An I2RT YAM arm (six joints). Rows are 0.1 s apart.
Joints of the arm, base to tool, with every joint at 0 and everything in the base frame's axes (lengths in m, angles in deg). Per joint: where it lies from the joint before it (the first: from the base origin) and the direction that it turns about. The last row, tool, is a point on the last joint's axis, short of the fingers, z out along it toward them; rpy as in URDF.
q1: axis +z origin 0 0 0.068
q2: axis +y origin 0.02 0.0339 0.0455
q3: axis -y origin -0.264 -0.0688 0
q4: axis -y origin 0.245 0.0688 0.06
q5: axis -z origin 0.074 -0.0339 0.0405
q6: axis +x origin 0.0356 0 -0.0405
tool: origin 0 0 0 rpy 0 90 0
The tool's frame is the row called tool.
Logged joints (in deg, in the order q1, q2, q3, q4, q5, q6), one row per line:
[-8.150, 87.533, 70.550, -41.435, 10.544, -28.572]
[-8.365, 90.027, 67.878, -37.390, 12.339, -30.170]
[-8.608, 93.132, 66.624, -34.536, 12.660, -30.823]
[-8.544, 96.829, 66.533, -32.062, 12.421, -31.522]
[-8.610, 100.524, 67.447, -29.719, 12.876, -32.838]
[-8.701, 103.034, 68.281, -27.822, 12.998, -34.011]
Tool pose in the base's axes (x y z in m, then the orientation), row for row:
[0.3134, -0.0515, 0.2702, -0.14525, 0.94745, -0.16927, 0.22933]
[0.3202, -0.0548, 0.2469, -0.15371, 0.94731, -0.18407, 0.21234]
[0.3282, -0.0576, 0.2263, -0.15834, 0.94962, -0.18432, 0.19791]
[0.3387, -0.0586, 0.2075, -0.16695, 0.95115, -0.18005, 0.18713]
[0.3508, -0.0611, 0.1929, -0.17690, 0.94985, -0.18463, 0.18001]
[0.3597, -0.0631, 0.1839, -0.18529, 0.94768, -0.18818, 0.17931]
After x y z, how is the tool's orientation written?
As a quaternion, x y z w.
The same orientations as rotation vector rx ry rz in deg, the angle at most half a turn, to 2 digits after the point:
[-22.90, 149.40, -26.69]
[-24.46, 150.73, -29.29]
[-25.39, 152.26, -29.55]
[-26.93, 153.40, -29.04]
[-28.64, 153.78, -29.89]
[-30.01, 153.49, -30.48]

